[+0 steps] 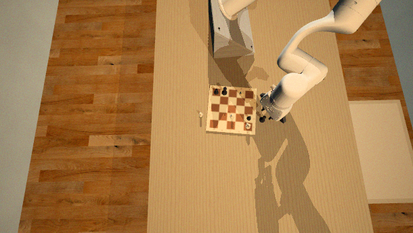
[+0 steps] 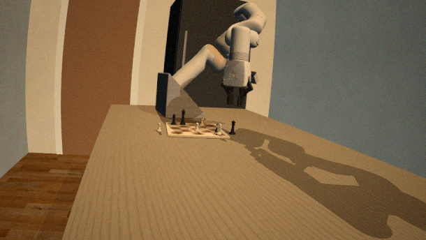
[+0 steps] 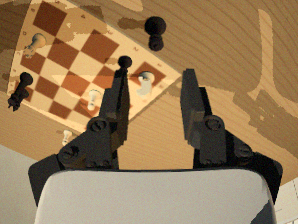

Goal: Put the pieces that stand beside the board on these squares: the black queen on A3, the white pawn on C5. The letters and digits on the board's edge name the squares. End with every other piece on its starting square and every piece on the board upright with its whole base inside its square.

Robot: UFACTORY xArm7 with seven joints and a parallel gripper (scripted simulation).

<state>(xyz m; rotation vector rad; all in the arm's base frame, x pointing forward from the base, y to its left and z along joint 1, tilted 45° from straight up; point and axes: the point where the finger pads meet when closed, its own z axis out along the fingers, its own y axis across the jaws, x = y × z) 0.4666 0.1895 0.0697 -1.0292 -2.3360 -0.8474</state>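
Right now my hand is 60 mm to the left of the black pawn and 110 mm above it. Round my hand: chessboard 40 mm behind, 140 mm to the right, 130 mm below.
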